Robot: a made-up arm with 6 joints.
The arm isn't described. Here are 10 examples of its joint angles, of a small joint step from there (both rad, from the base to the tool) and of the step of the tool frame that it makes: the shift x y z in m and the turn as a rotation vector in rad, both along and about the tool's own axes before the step.
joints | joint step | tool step
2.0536 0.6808 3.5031 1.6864 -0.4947 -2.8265 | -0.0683 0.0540 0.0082 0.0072 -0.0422 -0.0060 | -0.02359 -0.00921 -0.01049 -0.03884 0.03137 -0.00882
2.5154 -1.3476 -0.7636 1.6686 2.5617 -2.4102 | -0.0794 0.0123 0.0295 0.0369 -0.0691 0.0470 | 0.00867 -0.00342 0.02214 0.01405 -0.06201 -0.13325
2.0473 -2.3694 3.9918 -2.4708 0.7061 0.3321 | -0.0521 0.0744 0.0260 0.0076 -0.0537 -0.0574 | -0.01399 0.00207 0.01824 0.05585 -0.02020 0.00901
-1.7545 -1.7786 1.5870 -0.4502 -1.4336 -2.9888 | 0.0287 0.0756 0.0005 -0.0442 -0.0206 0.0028 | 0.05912 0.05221 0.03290 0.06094 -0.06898 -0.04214
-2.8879 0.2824 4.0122 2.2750 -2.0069 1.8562 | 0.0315 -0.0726 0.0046 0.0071 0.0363 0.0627 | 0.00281 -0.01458 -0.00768 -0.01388 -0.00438 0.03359
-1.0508 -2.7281 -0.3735 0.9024 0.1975 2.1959 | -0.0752 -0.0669 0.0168 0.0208 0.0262 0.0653 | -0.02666 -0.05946 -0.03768 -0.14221 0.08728 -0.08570
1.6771 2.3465 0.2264 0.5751 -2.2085 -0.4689 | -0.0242 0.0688 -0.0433 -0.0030 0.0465 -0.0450 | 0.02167 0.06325 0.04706 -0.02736 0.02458 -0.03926
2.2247 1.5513 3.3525 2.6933 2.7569 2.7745 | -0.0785 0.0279 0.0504 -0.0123 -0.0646 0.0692 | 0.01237 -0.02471 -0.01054 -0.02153 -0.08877 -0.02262
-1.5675 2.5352 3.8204 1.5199 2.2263 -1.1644 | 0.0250 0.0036 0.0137 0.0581 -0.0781 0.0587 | 0.01608 -0.00950 0.00198 -0.04708 0.06038 -0.05016
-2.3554 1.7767 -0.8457 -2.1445 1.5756 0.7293 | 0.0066 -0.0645 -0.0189 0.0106 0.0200 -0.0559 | 0.00328 -0.00872 0.00803 0.09758 -0.00881 0.01009
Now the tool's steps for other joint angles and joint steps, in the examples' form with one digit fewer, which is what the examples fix.
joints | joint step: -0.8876 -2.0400 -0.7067 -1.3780 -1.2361 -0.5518 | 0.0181 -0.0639 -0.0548 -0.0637 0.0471 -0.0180
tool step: 0.0069 -0.0268 -0.0123 0.0375 0.0047 0.0910
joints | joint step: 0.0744 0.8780 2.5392 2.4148 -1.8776 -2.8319 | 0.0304 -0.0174 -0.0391 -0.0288 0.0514 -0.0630
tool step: -0.0020 0.0063 -0.0087 0.0308 0.0776 -0.0322
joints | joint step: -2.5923 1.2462 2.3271 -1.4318 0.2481 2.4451 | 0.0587 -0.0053 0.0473 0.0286 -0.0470 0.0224
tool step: 0.0019 0.0002 0.0541 0.0134 -0.0814 0.0029
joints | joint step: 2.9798 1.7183 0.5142 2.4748 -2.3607 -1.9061 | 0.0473 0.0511 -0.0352 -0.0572 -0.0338 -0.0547
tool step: -0.0622 -0.0253 -0.0041 0.0156 -0.0066 0.0475
